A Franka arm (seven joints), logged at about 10 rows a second.
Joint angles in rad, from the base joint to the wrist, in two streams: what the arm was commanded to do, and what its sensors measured. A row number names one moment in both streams.
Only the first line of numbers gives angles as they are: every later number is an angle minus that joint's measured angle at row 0.
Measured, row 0:
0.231, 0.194, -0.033, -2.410, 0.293, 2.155, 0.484
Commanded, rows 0 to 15:
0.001, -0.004, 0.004, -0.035, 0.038, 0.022, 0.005
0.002, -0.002, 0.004, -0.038, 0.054, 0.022, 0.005
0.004, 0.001, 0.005, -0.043, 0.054, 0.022, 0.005
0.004, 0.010, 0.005, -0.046, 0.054, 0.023, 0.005
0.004, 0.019, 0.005, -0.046, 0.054, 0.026, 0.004
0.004, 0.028, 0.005, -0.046, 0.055, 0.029, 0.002
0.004, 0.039, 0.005, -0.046, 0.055, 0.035, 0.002
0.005, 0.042, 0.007, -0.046, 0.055, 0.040, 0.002
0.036, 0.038, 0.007, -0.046, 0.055, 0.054, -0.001
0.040, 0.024, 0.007, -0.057, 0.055, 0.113, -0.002
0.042, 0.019, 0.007, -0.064, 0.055, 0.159, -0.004
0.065, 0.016, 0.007, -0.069, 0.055, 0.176, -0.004
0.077, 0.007, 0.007, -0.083, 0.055, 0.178, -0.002
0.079, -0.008, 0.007, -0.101, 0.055, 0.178, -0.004
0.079, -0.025, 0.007, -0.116, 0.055, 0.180, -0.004
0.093, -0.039, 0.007, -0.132, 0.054, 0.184, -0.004
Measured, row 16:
0.079, 0.030, 0.008, -0.069, 0.038, 0.166, -0.001
